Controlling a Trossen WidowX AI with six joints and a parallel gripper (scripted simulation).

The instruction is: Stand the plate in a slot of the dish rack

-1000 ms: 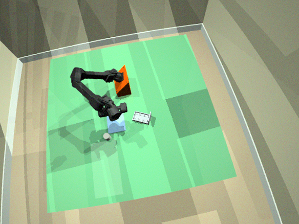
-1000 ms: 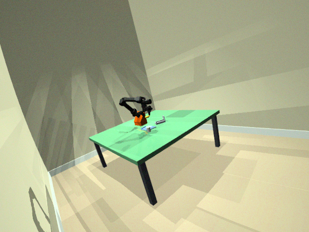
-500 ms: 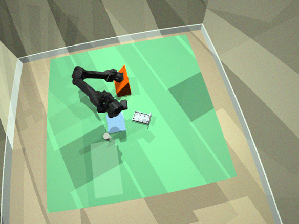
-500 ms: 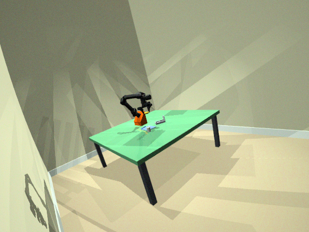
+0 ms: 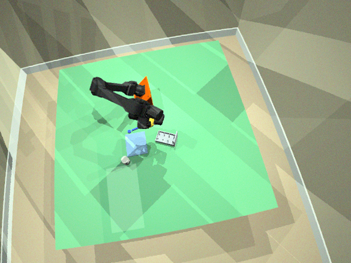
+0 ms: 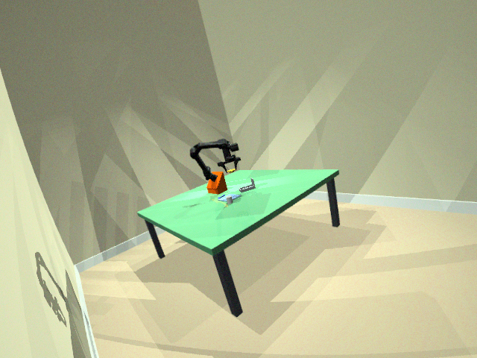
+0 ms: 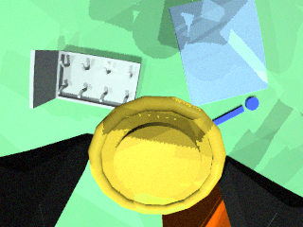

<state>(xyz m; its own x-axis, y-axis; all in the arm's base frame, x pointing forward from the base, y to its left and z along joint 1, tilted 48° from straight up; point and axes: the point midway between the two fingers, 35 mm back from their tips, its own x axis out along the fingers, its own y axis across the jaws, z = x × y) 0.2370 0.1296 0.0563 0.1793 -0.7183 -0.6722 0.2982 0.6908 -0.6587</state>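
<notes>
My gripper tip is now 160 mm above the grey dish rack, 90 mm to the right of it and 30 mm short of it. Also, from my gripper tip: yellow plate (10 mm above); white cup (170 mm to the right, 170 mm ahead, 160 mm below); light blue mat (180 mm below, 110 mm to the right, 50 mm ahead).
</notes>
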